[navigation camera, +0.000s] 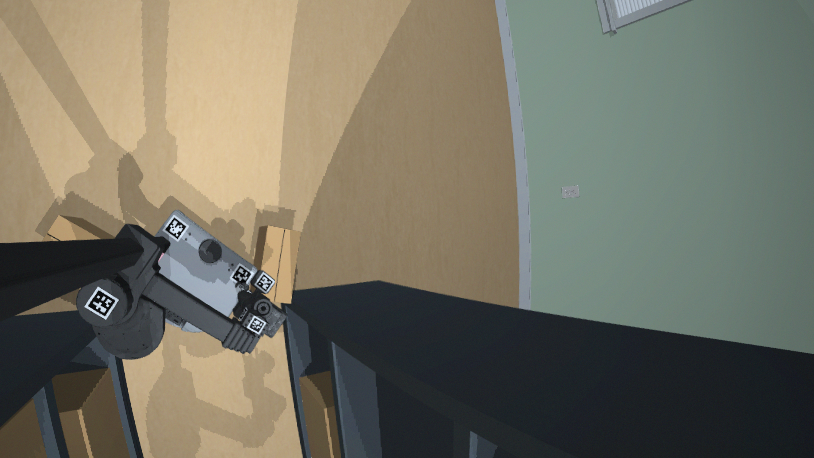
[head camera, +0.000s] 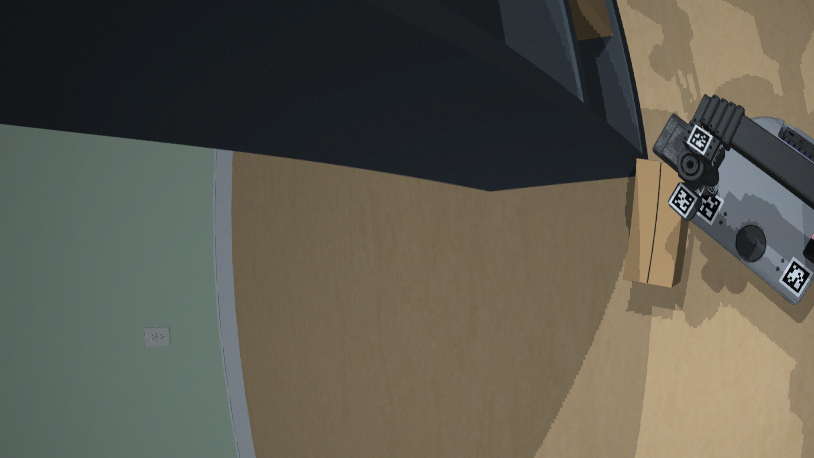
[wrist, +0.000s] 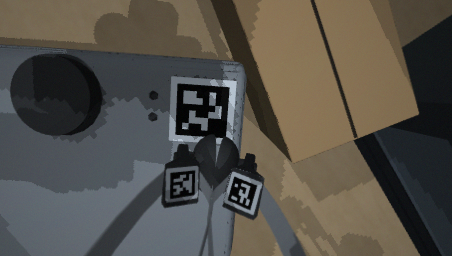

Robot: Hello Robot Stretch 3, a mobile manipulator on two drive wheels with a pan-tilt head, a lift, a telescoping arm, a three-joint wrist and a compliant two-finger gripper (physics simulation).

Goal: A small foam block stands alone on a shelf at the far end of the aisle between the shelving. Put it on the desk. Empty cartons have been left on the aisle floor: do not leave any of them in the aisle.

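Frame: origin at the robot's base, x back, y right, z up, level; metres.
Where they show: gripper, between the fingertips: (navigation camera: 242, 287) (head camera: 707, 187) (wrist: 215, 155); robot's base, origin of its link: (navigation camera: 209, 250) (head camera: 749, 242) (wrist: 128, 95).
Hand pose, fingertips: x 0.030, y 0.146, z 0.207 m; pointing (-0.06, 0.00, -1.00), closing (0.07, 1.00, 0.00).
Observation:
Things, the pixels of their top centre, and the offset from my fingertips. "pt": a spot on its surface instead.
- brown carton, centre of its top: (head camera: 655, 222) (navigation camera: 279, 265) dx -0.127, dy +0.068, dz -0.026 m
- Dark shelving, a spot on its surface: (head camera: 341, 85) pt dx -0.143, dy +0.286, dz +0.670 m
My gripper (head camera: 710, 189) (navigation camera: 241, 288) (wrist: 215, 155) is shut, with its fingertips together and nothing between them. It hangs low over the edge of my base. A brown carton (head camera: 647, 227) (navigation camera: 278, 262) (wrist: 330, 75) with a dark seam lies on the floor beside my base, close to the end corner of the dark shelving. In the wrist view the carton is up and right of the fingertips, apart from them. Another carton (navigation camera: 69, 232) lies on the floor at the other side of my base, partly hidden by my mast. The foam block and the desk do not show.
Dark shelving (head camera: 341, 85) (navigation camera: 512, 353) stands close beside my wrist. More shelving (navigation camera: 28, 341) stands across the aisle. Brown boxes (head camera: 592, 19) (navigation camera: 85, 393) (navigation camera: 318, 398) show inside the shelving. A green wall (head camera: 113, 256) (navigation camera: 654, 170) with an outlet stands beyond the floor.

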